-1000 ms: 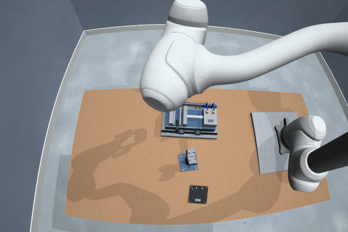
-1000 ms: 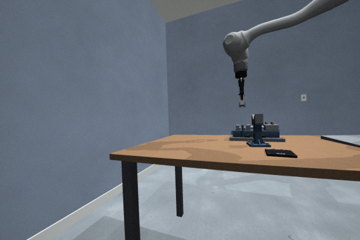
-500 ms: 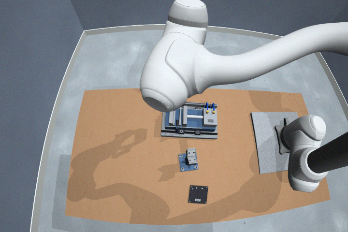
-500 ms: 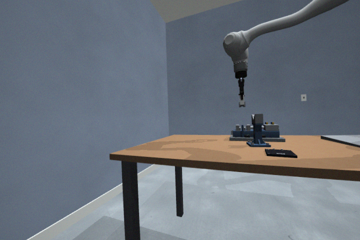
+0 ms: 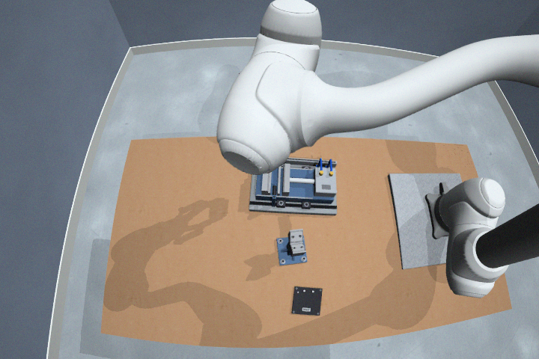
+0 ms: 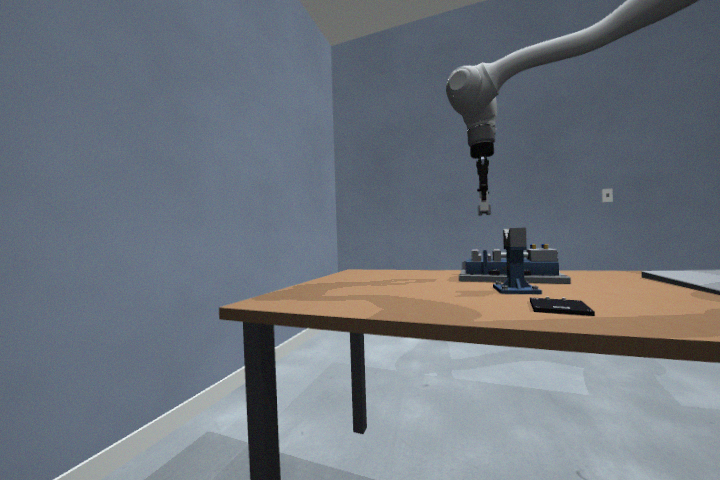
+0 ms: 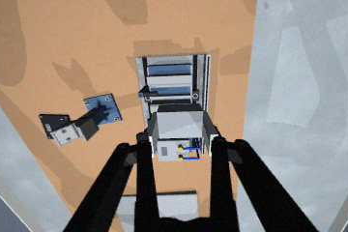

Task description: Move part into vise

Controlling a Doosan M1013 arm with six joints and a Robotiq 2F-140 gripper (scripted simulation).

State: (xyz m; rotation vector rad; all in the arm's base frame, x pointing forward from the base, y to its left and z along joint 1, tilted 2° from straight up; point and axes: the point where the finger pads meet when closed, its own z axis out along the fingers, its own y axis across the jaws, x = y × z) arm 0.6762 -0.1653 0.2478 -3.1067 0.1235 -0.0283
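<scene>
Right now the fixed jaw is 30 mm ahead of my hand, 20 mm to the left of it and 180 mm below it. From my hand the other things lie so: cylinder rod: 80 mm behind, 30 mm to the left, 180 mm below; then part: 30 mm below; then work stop: 10 mm ahead, 70 mm to the left, 170 mm below.
</scene>
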